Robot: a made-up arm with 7 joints.
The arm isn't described. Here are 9 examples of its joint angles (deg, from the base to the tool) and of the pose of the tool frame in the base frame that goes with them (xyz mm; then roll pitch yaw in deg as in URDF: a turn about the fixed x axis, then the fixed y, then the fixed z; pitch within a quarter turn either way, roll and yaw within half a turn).
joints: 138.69 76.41 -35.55 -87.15 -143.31 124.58 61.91
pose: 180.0 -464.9 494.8 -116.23 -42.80 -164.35
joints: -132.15 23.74 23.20 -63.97 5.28 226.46 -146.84
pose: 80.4 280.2 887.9 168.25 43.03 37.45
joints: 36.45 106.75 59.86 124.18 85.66 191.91 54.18
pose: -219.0 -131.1 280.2 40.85 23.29 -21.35
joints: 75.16 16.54 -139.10 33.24 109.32 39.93 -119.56
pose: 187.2 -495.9 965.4 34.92 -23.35 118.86
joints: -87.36 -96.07 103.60 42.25 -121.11 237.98 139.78
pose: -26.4 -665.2 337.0 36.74 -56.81 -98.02
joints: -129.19 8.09 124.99 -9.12 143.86 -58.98 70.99
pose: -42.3 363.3 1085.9 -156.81 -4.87 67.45
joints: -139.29 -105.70 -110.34 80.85 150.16 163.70 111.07
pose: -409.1 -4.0 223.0 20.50 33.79 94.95
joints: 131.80 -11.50 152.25 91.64 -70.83 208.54 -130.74
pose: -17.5 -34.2 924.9 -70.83 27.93 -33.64
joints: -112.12 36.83 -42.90 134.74 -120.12 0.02 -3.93
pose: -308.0 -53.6 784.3 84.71 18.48 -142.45
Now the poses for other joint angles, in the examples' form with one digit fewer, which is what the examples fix.
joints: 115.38 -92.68 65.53 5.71 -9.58 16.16 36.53
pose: -297 785 289 -128.1 25.9 85.6
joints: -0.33 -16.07 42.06 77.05 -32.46 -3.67 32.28
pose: 493 177 830 160.0 -9.2 8.9
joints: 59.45 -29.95 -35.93 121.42 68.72 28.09 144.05
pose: 390 108 381 142.8 -9.5 -164.3
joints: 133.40 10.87 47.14 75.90 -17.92 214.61 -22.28
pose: -54 51 844 10.7 60.8 -9.3
